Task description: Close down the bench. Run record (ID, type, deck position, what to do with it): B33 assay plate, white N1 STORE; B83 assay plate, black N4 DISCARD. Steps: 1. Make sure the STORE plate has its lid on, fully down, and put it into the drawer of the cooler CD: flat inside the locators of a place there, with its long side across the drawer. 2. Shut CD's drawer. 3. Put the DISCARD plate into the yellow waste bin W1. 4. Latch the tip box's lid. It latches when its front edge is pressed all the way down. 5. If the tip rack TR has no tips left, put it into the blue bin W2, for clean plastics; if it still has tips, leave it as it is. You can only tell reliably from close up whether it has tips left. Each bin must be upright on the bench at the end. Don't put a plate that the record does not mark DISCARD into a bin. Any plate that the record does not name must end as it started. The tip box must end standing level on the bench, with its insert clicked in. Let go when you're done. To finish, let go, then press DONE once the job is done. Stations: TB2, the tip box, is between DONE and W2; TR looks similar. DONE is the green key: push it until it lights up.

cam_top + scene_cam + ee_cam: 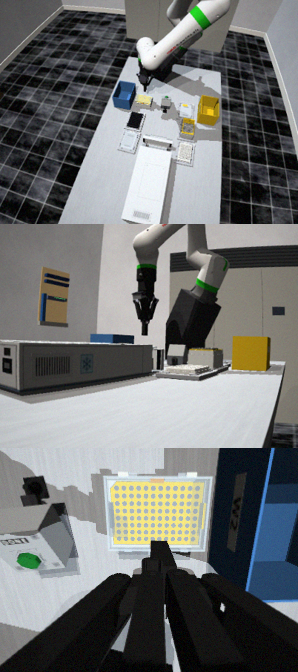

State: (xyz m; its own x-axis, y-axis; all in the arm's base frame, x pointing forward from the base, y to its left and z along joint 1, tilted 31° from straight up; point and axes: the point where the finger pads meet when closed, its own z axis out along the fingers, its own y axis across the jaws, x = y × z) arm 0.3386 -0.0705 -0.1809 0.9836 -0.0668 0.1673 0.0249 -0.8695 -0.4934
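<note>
Now: the clear tip box lid 3 cm ahead of my hand and 9 cm below it. Also, from my hand: blue bin W2: 4 cm ahead, 15 cm to the right, 11 cm below; green done key: 3 cm behind, 16 cm to the left, 9 cm below; yellow insert: 3 cm ahead, 10 cm below.
</note>
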